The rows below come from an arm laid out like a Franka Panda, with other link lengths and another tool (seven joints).
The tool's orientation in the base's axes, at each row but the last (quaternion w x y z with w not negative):
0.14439 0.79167 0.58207 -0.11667
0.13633 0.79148 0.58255 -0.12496
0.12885 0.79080 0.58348 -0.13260
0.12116 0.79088 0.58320 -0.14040
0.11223 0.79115 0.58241 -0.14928
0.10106 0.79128 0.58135 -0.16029
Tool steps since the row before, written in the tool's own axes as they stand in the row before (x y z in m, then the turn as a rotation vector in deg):
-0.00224 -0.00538 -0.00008 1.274 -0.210 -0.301
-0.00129 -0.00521 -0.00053 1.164 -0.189 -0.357
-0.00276 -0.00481 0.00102 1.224 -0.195 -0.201
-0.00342 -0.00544 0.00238 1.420 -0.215 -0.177
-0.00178 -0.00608 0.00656 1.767 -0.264 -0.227
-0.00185 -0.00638 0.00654 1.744 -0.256 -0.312
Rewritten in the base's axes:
-0.00580 -0.00045 0.00037 0.180 1.300 -0.189
-0.00534 0.00053 0.00059 0.171 1.216 -0.096
-0.00545 -0.00144 -0.00019 0.173 1.216 -0.263
-0.00635 -0.00230 -0.00113 0.207 1.387 -0.357
-0.00699 -0.00208 -0.00547 0.261 1.727 -0.438
-0.00747 -0.00197 -0.00522 0.274 1.734 -0.351

